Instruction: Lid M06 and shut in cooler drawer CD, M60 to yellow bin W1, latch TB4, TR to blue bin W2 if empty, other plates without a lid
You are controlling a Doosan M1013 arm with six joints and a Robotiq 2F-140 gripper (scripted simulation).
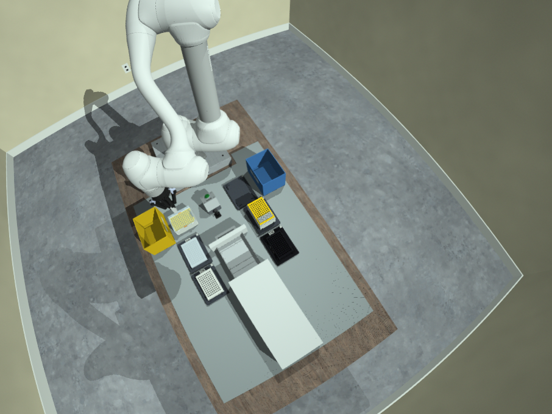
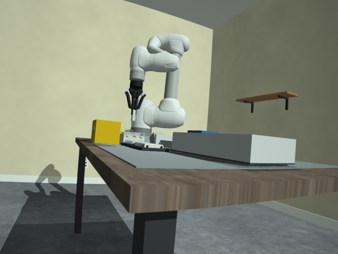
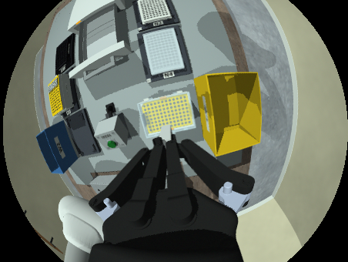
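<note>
My gripper is now 10 mm short of the tip box lid and 110 mm above it. From my hand the other things lie so: tip box TB4: 10 mm ahead, 130 mm below; green DONE key: 20 mm behind, 170 mm to the left, 100 mm below; yellow bin W1: 10 mm behind, 150 mm to the right, 130 mm below.
</note>
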